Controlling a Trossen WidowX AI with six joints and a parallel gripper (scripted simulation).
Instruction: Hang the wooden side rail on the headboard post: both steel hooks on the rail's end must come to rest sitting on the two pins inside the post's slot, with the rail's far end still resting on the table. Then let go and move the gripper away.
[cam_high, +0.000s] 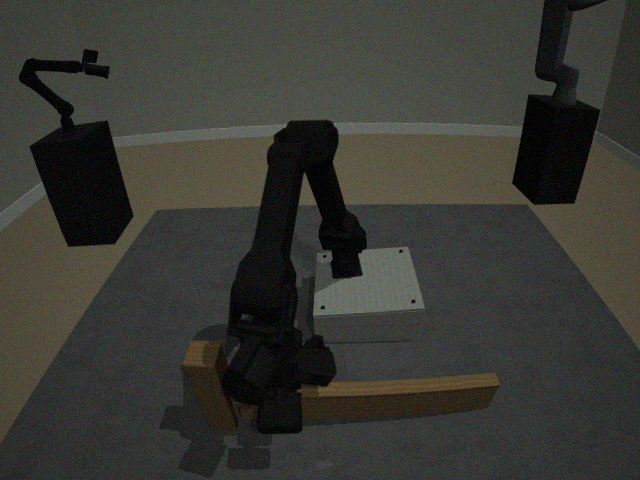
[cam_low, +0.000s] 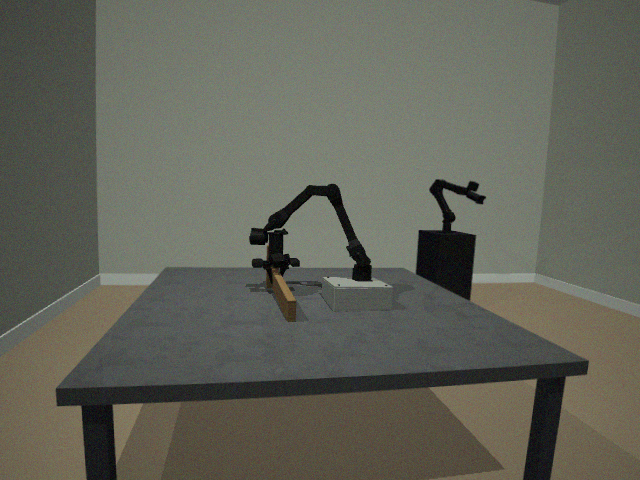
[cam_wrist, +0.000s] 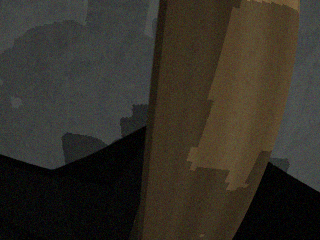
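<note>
My gripper tip is now 11 cm to the left of the wooden headboard post and 4 cm below it.
</note>
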